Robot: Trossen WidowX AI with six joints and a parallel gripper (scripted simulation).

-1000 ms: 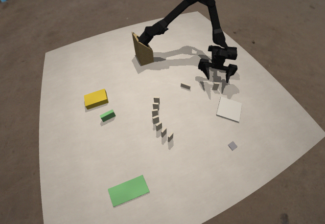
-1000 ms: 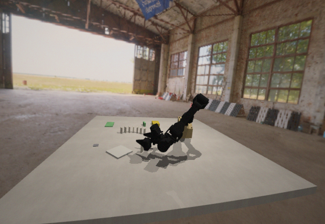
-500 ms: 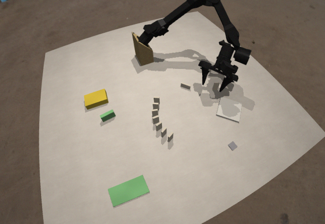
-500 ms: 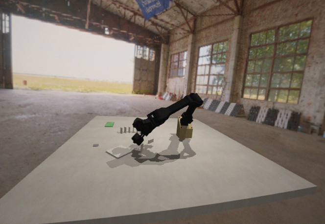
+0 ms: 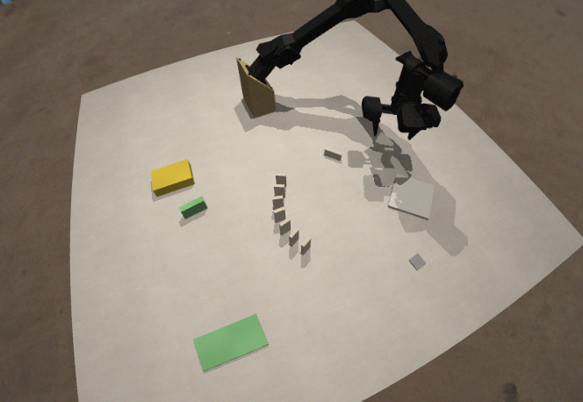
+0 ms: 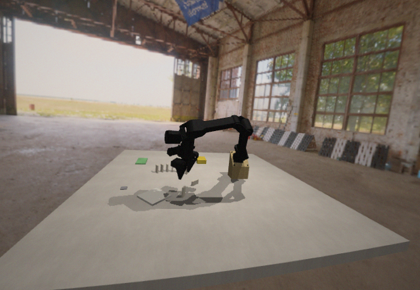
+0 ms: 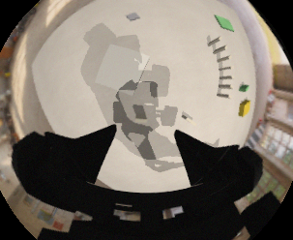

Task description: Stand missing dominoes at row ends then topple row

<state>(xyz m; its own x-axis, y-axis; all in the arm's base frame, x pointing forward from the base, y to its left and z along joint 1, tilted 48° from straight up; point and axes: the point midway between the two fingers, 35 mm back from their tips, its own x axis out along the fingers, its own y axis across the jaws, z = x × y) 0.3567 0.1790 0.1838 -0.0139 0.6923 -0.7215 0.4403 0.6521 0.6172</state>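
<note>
Right now my gripper tip is 13 cm short of the white tile, 1 cm to the right of it and 10 cm above it. Also, from my gripper tip: small green block: 4 cm behind, 53 cm to the right, 8 cm below; yellow block: 16 cm behind, 57 cm to the right, 9 cm below; small grey tile: 29 cm ahead, 8 cm to the right, 10 cm below.
</note>
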